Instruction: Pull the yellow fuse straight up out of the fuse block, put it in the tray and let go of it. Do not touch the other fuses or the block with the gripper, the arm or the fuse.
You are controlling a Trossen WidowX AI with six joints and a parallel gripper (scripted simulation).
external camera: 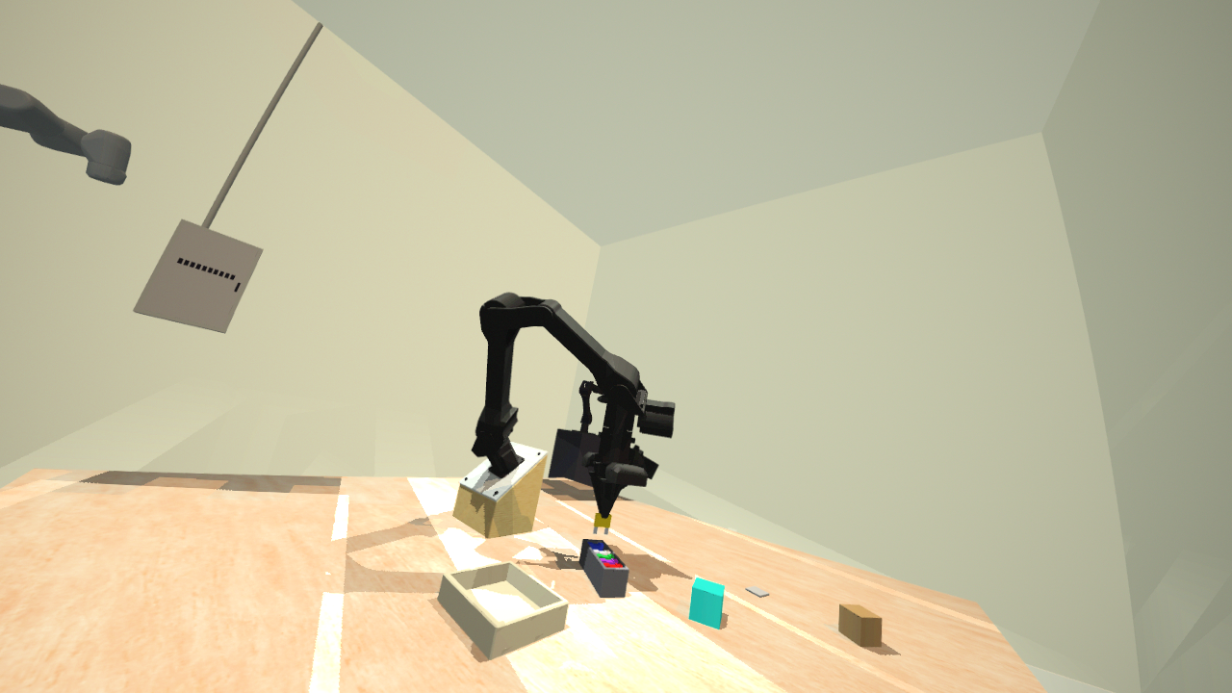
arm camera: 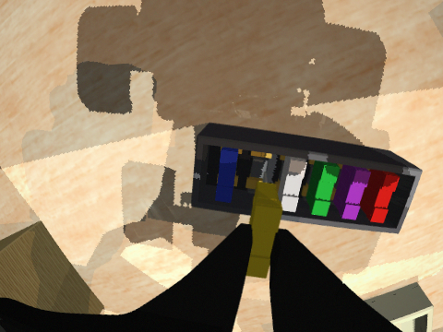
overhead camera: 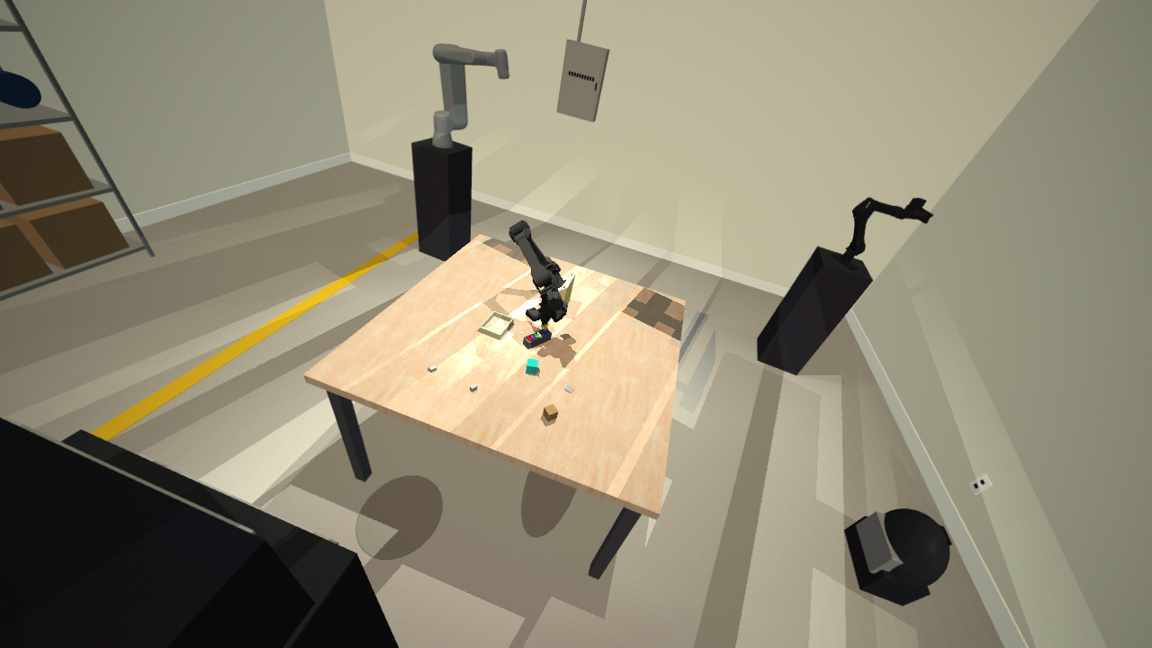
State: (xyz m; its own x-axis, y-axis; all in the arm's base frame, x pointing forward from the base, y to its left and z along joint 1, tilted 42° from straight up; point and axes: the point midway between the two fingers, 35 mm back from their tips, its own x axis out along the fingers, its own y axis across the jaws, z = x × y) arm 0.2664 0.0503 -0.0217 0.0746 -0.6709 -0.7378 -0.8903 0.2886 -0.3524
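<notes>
Now: the tray 40 mm ahead of my gripper tip, 210 mm to the right of it and 90 mm below it. The rest, counted from my gripper tip: teal cube 190 mm ahead, 40 mm to the left, 70 mm below; then brown cube 360 mm ahead, 200 mm to the left, 70 mm below; then yellow fuse 10 mm below.
</notes>
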